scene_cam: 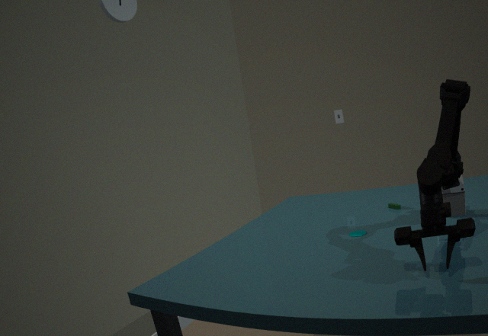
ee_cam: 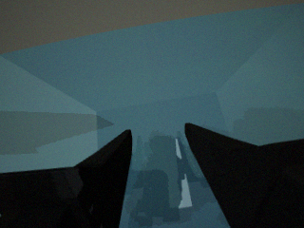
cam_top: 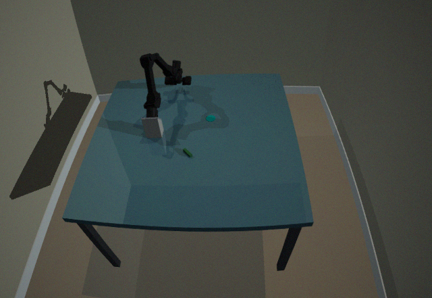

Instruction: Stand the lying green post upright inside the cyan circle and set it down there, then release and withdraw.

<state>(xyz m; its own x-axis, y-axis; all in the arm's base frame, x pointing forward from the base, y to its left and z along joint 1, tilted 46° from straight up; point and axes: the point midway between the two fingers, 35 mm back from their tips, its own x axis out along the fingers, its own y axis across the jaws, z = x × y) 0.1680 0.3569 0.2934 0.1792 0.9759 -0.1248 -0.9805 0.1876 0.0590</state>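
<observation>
My gripper tip is now 68 cm to the left of the green post, 3 cm short of it and 2 cm above it. Round my gripper tip: cyan circle (40 cm to the right, 19 cm ahead, 2 cm below).
</observation>
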